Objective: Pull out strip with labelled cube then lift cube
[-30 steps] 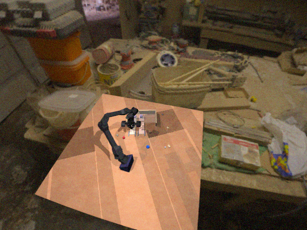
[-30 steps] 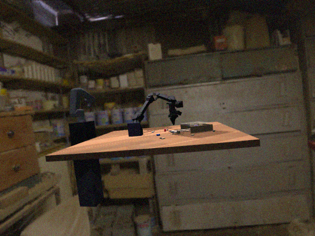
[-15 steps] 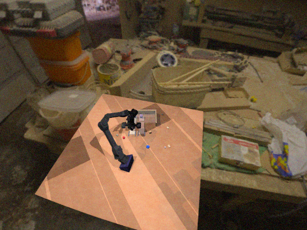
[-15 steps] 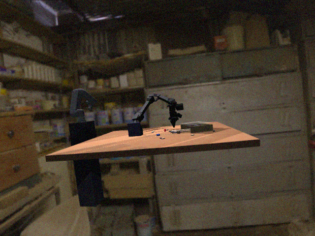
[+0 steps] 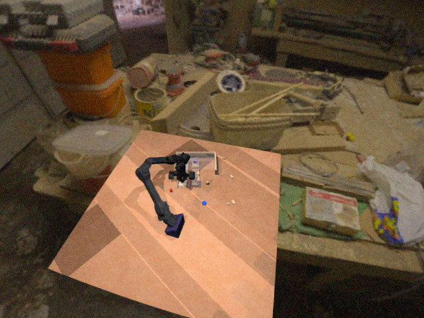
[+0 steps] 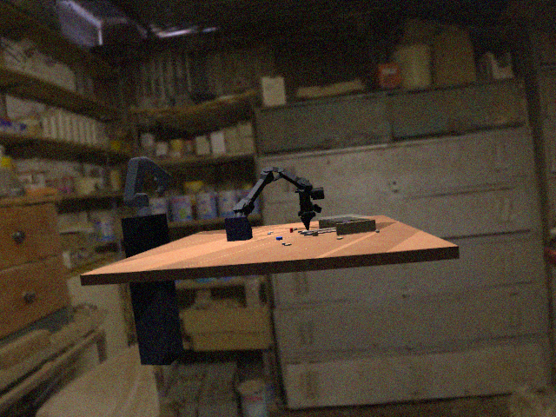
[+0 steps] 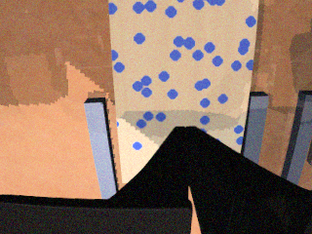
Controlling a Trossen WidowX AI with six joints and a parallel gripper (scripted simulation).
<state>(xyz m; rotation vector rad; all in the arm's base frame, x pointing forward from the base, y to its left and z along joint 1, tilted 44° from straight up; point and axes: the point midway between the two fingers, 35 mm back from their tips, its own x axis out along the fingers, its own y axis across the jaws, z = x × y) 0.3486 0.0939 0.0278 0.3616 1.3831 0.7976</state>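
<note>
My gripper tip is 10 cm past the red ball and 5 cm to the right of it. From my gripper tip the other things lie so: blue ball (21 cm to the right, 12 cm behind).
</note>
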